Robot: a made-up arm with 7 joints.
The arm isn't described. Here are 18 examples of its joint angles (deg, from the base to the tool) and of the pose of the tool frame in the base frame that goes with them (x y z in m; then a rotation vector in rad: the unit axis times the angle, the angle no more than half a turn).
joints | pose
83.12 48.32 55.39 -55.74 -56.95 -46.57 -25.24 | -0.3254 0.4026 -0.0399 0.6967 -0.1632 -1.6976
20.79 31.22 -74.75 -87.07 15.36 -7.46 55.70 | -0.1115 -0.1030 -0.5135 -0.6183 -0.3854 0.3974
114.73 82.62 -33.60 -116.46 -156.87 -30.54 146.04 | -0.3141 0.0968 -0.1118 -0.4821 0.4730 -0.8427
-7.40 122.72 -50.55 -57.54 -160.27 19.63 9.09 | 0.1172 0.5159 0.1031 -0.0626 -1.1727 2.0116
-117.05 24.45 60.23 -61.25 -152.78 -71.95 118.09 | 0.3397 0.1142 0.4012 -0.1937 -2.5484 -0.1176
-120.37 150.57 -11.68 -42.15 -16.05 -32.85 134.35 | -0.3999 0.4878 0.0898 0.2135 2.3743 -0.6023
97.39 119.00 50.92 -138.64 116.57 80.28 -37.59 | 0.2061 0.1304 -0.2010 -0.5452 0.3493 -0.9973
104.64 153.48 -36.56 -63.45 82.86 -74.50 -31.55 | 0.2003 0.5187 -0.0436 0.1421 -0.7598 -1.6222
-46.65 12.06 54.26 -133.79 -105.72 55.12 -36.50 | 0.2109 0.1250 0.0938 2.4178 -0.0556 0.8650
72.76 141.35 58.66 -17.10 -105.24 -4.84 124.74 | 0.3776 0.4061 0.2705 2.0016 -0.9909 -0.8595
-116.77 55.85 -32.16 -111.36 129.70 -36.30 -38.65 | 0.1746 -0.1675 0.3135 1.7287 2.4375 0.0747
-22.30 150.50 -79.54 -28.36 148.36 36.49 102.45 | -0.1575 0.3858 0.4080 0.0296 1.4486 -2.3295
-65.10 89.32 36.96 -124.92 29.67 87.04 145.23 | 0.0383 0.1100 0.3038 -1.8103 -1.6136 1.7437
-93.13 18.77 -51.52 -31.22 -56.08 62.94 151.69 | 0.5583 -0.1473 0.0007 -0.3164 -2.4211 1.3241
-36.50 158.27 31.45 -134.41 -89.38 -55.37 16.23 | 0.0574 -0.1345 0.2608 -0.8872 -1.0269 1.8321
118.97 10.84 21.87 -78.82 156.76 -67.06 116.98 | -0.4950 0.0122 -0.0997 -0.1971 1.6457 -0.6339
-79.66 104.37 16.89 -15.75 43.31 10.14 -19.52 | 0.0513 0.5522 0.2060 1.3099 -2.1555 1.4420
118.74 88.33 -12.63 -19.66 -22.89 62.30 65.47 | -0.1980 0.4611 0.2488 2.0281 1.1970 -1.7143
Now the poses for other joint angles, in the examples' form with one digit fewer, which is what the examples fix.
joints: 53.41 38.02 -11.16 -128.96 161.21 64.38 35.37
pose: 0.015 0.008 -0.325 -1.570 1.041 1.220
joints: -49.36 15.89 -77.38 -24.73 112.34 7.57 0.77
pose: 0.410 -0.019 -0.451 -0.060 -0.871 0.462
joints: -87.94 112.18 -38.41 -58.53 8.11 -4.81 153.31
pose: 0.147 0.462 0.298 -1.091 -2.285 1.286
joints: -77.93 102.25 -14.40 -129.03 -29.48 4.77 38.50
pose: 0.130 0.037 0.288 -0.897 2.110 1.056
